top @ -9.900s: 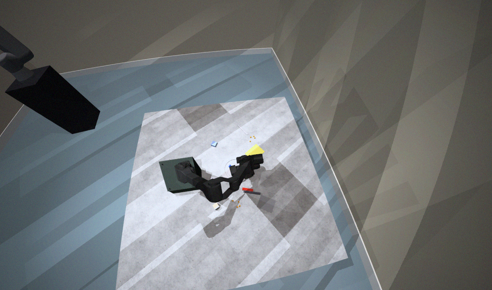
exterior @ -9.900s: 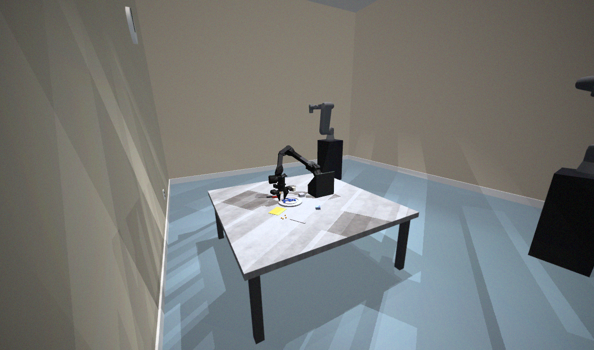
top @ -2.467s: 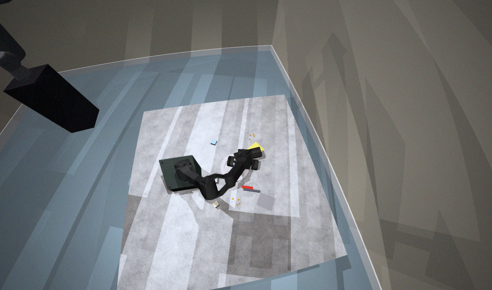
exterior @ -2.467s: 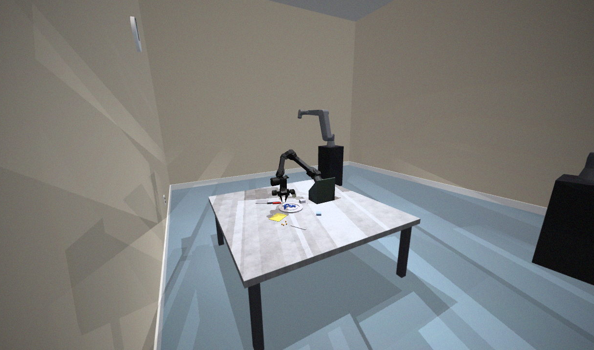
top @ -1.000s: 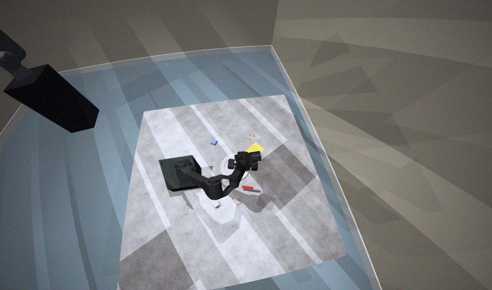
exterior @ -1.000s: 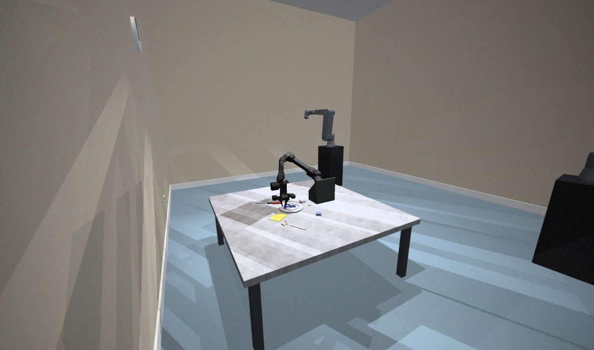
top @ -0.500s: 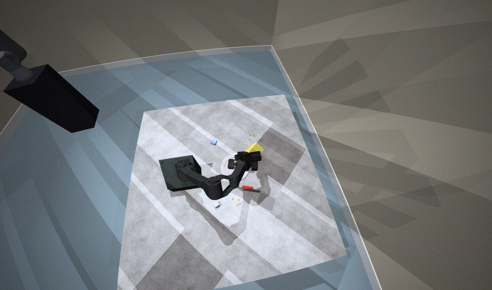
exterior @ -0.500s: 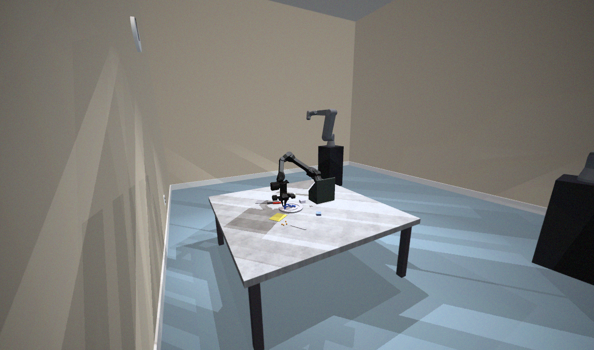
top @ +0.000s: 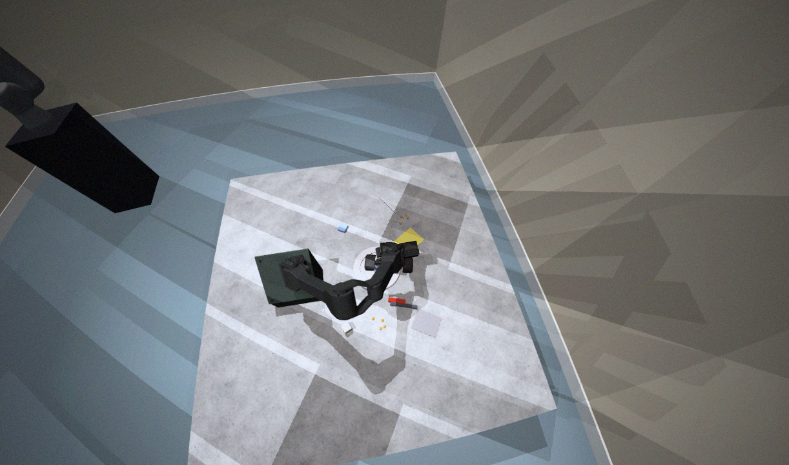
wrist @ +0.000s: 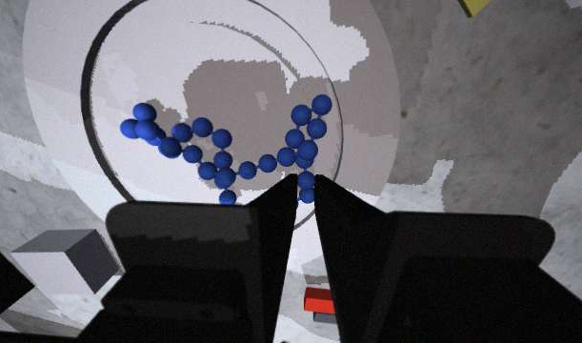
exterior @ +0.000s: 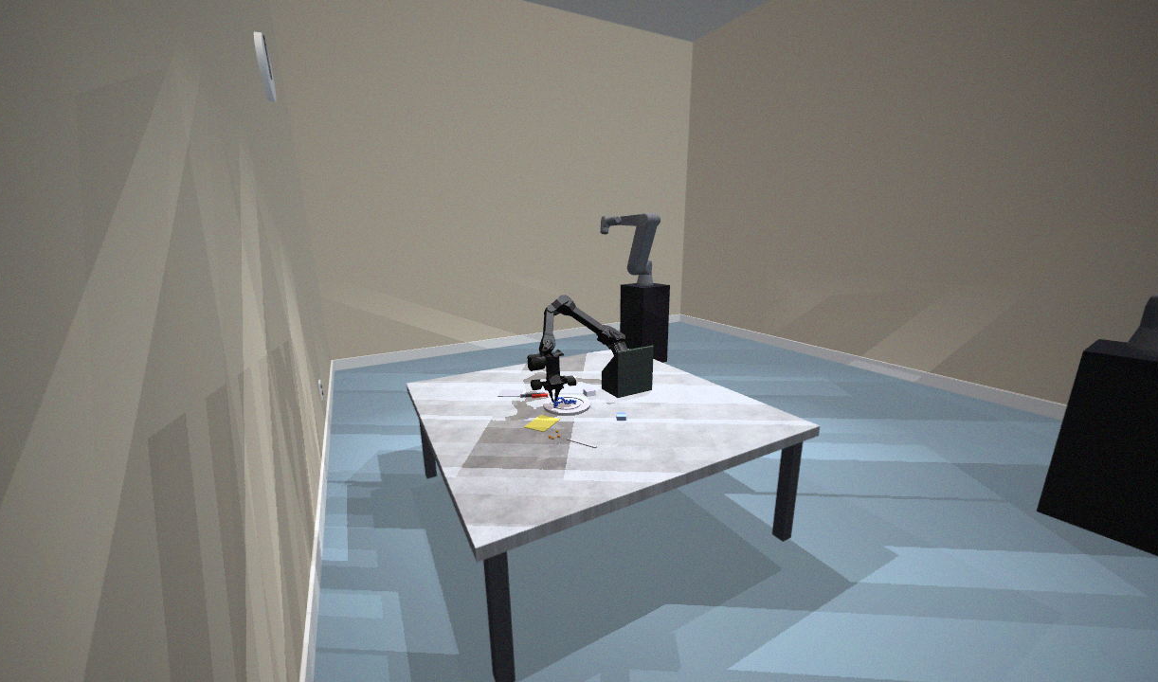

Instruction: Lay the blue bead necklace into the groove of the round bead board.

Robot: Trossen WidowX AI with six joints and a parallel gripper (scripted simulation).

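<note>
Now: the round white bead board 5 cm behind my gripper tip, 3 cm to the left of it and 1 cm below it. Also, from my gripper tip: grey square 24 cm to the right, 9 cm ahead, 2 cm below; yellow sheet 12 cm to the left, 12 cm ahead, 2 cm below; grey tool 14 cm to the right, 1 cm below, 1 cm ahead.
</note>
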